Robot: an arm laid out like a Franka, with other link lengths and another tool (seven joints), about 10 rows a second.
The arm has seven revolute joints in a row. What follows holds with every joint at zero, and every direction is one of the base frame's. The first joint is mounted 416.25 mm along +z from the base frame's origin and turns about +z. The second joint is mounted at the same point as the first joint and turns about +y. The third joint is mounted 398.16 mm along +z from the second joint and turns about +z. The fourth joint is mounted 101.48 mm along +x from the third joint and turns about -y. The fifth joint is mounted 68.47 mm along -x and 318.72 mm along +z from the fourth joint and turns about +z. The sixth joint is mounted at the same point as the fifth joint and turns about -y. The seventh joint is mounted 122.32 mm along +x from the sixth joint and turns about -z. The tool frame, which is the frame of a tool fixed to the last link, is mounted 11 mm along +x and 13 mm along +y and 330.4 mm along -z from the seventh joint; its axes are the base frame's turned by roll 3.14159, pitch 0.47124 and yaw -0.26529 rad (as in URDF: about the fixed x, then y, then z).
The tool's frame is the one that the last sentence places.
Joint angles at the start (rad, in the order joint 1, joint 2, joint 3, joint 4, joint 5, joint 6, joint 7):
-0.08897, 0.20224, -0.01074, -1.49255, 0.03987, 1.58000, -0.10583
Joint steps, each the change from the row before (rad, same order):
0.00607, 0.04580, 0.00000, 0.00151, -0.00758, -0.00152, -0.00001
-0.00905, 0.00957, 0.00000, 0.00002, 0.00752, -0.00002, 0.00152
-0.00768, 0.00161, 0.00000, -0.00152, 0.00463, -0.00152, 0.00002
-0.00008, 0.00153, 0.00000, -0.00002, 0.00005, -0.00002, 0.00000
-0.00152, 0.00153, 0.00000, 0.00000, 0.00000, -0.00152, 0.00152
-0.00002, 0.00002, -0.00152, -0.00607, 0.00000, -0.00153, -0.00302
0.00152, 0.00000, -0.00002, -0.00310, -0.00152, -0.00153, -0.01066
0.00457, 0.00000, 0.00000, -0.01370, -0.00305, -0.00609, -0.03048
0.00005, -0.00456, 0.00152, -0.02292, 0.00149, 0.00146, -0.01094
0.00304, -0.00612, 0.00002, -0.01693, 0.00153, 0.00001, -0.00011
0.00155, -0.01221, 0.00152, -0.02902, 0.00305, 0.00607, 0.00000
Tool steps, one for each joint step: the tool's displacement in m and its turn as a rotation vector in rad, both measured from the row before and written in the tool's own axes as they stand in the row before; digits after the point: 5 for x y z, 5 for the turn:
0.01635, -0.00093, 0.02172, -0.01640, -0.04398, 0.00328
0.00409, 0.00286, 0.00387, 0.01143, -0.01057, 0.00633
0.00071, 0.00317, 0.00138, 0.00811, -0.00524, 0.00456
0.00058, 0.00004, 0.00072, -0.00012, -0.00155, 0.00022
0.00040, 0.00099, 0.00098, 0.00119, -0.00299, 0.00285
-0.00039, 0.00130, 0.00346, -0.00173, -0.00743, -0.00048
-0.00064, -0.00018, 0.00219, -0.00768, -0.00435, -0.00955
-0.00249, -0.00074, 0.00921, -0.02148, -0.01924, -0.02764
-0.00234, -0.00040, 0.00959, -0.00563, -0.01702, -0.01033
-0.00302, -0.00149, 0.00627, -0.00145, -0.01094, -0.00222
-0.00425, -0.00162, 0.00835, 0.00041, -0.01109, -0.00276

